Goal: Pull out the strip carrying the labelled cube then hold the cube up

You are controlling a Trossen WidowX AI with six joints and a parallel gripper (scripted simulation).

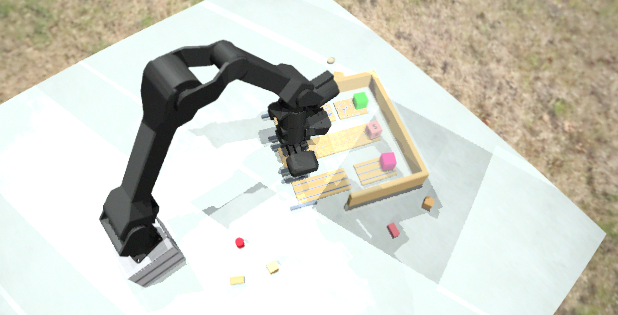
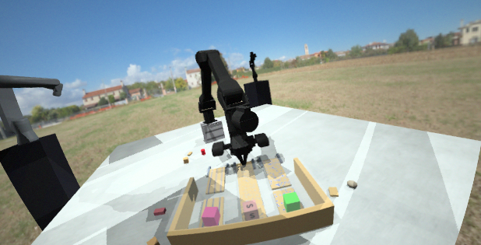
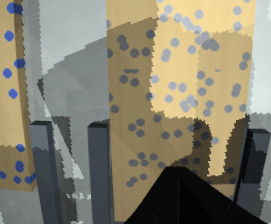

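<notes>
Right now my gripper tip is 180 mm short of the pink labelled cube, 120 mm to the left of it and 10 mm below it. Also, from my gripper tip: red cylinder (240 mm behind, 60 mm to the right); then pink block (290 mm to the right); then pebble (310 mm ahead, 110 mm to the left).
</notes>
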